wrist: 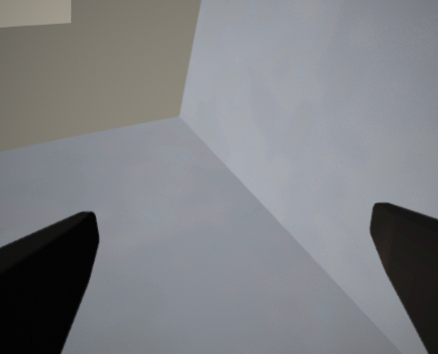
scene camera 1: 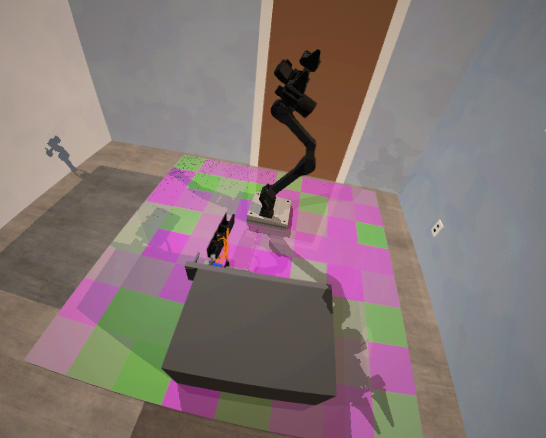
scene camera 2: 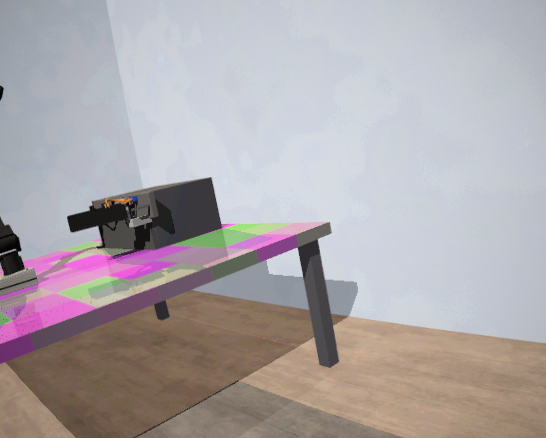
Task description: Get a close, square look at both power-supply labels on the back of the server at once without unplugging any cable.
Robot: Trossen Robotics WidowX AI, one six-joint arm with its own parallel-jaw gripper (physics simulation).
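Pixels of known places: gripper, fingertip midpoint: (wrist: 235,222) (scene camera 1: 313,60); arm's base at its link origin: (scene camera 1: 266,212) (scene camera 2: 14,272).
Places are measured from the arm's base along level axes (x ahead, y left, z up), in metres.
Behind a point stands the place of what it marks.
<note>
The server (scene camera 1: 255,330) @(x 0.635, y 0.080, z 0.159 m) (scene camera 2: 187,215) @(x 0.634, y -0.136, z 0.039 m) is a dark grey box on the table, its back side toward the arm's base. Orange cables (scene camera 1: 226,245) @(x 0.338, y -0.098, z 0.116 m) (scene camera 2: 117,201) @(x 0.396, y -0.081, z 0.149 m) run along a black arm-like bracket (scene camera 1: 216,241) @(x 0.351, y -0.131, z 0.143 m) (scene camera 2: 95,218) @(x 0.276, y -0.150, z 0.115 m) that sticks out from the back. The power-supply labels cannot be made out in any view. My gripper (wrist: 235,222) @(x 0.076, y 0.083, z 0.709 m) is open and empty, its two dark fingers wide apart in the wrist view. In scene camera 1 the arm is raised high above its base, with the gripper end well above and away from the server. The wrist view faces walls and ceiling; the server does not show there.
The arm's light base plate (scene camera 1: 282,210) @(x -0.051, y 0.075, z -0.008 m) (scene camera 2: 17,281) @(x -0.012, y -0.091, z -0.020 m) stands on the pink and green checked table (scene camera 1: 382,320) @(x 0.421, y 0.566, z -0.047 m) (scene camera 2: 240,250) @(x 0.519, y -0.588, z -0.048 m), behind the server in scene camera 1. A brown door (scene camera 1: 330,60) is behind the arm. Blue-grey walls (scene camera 1: 480,200) (scene camera 2: 375,125) (wrist: 310,125) stand around.
</note>
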